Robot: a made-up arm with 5 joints.
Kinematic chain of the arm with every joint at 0, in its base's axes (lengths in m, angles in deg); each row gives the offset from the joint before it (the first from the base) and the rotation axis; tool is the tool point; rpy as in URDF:
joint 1: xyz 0.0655 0 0.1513 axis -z
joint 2: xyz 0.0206 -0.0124 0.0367 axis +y
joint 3: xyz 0.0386 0 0.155 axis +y
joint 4: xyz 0.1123 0 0.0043 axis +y
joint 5: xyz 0.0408 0.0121 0 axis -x
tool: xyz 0 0 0 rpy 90 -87.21 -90
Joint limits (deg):
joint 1: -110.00..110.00
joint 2: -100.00..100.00
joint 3: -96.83..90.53
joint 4: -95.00..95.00
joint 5: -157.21..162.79
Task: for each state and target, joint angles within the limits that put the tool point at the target. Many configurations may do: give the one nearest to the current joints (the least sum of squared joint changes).
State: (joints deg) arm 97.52 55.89 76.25 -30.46 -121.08
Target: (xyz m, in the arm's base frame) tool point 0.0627 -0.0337 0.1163
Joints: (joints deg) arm 94.24 85.67 84.91 -23.71 -121.08
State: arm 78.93 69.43 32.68 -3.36 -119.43
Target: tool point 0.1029 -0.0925 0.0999
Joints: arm 67.81 59.32 59.97 4.42 -119.43
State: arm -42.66 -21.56 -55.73 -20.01 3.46
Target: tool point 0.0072 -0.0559 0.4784
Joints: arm -43.58 -40.28 -52.68 -27.24 3.46
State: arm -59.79 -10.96 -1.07 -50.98 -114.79
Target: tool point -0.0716 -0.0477 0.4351
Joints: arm -19.07 -58.48 -39.47 -48.51 -114.79
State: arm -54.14 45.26 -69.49 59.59 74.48
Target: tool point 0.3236 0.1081 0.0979
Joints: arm -22.79 76.56 -49.18 65.70 74.48
